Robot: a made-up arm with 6 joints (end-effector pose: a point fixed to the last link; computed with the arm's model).
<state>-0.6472 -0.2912 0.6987 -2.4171 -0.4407 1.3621</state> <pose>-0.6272 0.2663 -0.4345 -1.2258 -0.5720 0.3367</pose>
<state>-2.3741 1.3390 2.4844 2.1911 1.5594 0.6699</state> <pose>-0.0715 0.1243 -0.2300 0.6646 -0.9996 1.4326</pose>
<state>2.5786 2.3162 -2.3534 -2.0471 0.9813 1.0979</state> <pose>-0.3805 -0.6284 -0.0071 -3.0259 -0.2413 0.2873</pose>
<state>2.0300 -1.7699 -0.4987 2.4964 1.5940 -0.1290</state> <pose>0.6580 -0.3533 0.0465 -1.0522 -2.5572 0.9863</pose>
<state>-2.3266 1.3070 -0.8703 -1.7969 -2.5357 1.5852</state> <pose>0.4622 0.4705 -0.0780 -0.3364 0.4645 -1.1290</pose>
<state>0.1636 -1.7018 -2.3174 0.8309 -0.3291 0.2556</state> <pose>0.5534 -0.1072 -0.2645 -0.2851 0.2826 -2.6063</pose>
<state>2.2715 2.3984 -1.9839 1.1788 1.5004 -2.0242</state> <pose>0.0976 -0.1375 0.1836 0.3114 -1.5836 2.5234</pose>
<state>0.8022 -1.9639 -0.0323 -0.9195 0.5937 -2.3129</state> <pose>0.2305 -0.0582 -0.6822 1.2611 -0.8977 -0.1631</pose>
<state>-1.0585 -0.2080 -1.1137 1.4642 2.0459 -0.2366</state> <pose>-0.3334 0.1724 0.2475 1.2650 0.2901 0.1339</pose>
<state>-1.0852 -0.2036 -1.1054 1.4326 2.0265 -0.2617</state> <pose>-0.3227 0.1687 0.2559 1.2570 0.3381 0.1321</pose>
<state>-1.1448 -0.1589 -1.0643 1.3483 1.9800 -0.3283</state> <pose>-0.2926 0.1626 0.2725 1.2539 0.4160 0.1354</pose>
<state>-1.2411 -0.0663 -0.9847 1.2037 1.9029 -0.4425</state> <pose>-0.2380 0.1534 0.2930 1.2465 0.5157 0.1583</pose>
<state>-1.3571 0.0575 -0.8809 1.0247 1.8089 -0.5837</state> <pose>-0.1661 0.1417 0.3084 1.2188 0.6050 0.2091</pose>
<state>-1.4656 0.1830 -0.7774 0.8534 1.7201 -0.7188</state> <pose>-0.0940 0.1281 0.3152 1.1663 0.6592 0.2729</pose>
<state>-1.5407 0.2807 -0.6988 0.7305 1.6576 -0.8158</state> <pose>-0.0406 0.1156 0.3169 1.1101 0.6770 0.3216</pose>
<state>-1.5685 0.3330 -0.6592 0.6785 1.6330 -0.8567</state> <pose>-0.0180 0.1088 0.3177 1.0807 0.6665 0.3380</pose>
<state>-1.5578 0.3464 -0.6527 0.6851 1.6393 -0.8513</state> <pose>-0.0213 0.1084 0.3187 1.0842 0.6377 0.3272</pose>
